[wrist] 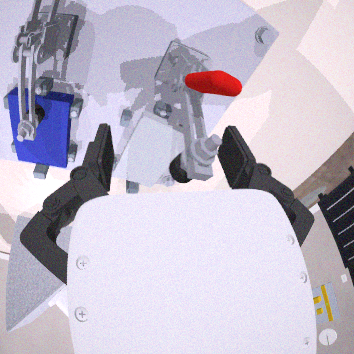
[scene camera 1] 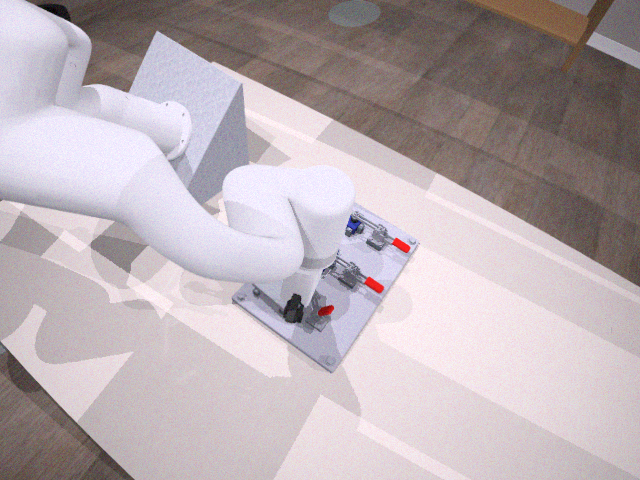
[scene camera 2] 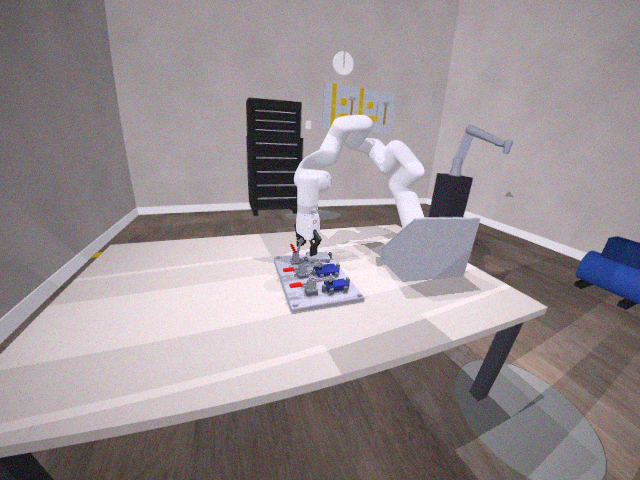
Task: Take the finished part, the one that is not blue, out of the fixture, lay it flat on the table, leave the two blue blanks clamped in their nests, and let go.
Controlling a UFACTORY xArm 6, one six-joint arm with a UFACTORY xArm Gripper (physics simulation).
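Places are measured from the arm's base along level axes (x ahead, y left, z up), in millimetres.
Pixels of known places: gripper, between the fingertips: (wrist: 168,137) (scene camera 1: 300,296) (scene camera 2: 306,250); arm's base, origin of its link: (wrist: 64,288) (scene camera 1: 169,131) (scene camera 2: 417,236).
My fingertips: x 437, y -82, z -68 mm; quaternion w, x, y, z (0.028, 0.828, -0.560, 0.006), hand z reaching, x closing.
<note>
Ahead of a thing's pixels: the offset from my fingertips to its top centre. Level surfaces: height alone.
The finished part, a pale grey block @[49 mm back, 5 mm right, 20 mm down] (scene camera 2: 321,255) (wrist: 149,150), lies in the end nest of the fixture plate @[3 mm back, 110 mm left, 47 mm down] (scene camera 1: 351,325) (scene camera 2: 306,302) (wrist: 112,25). Its clamp's red handle @[53 mm ahead, 3 mm left, 32 mm up] (scene camera 1: 325,310) (scene camera 2: 293,248) (wrist: 214,83) is raised, and the clamp arm with its black tip stands at the part's right side in the wrist view. My gripper (scene camera 2: 306,250) (wrist: 168,137) is open above this nest, with one finger on each side of the part and clamp arm. The middle blue blank @[51 mm back, 108 mm left, 26 mm down] (scene camera 2: 326,270) (wrist: 52,135) and the far blue blank @[51 mm back, 218 mm left, 21 mm down] (scene camera 1: 353,225) (scene camera 2: 336,285) sit under clamps. My arm hides the part in scene camera 1.
Red handles of the blanks' clamps @[73 mm ahead, 114 mm left, 2 mm up] (scene camera 1: 373,284) @[67 mm ahead, 224 mm left, 7 mm up] (scene camera 1: 401,244) (scene camera 2: 288,269) (scene camera 2: 295,285) lie low. A large grey angled block (scene camera 1: 180,67) (scene camera 2: 439,248) (wrist: 30,275) stands on the table @[62 mm down] (scene camera 1: 465,361) (scene camera 2: 180,330) beside the fixture, near the arm's base.
</note>
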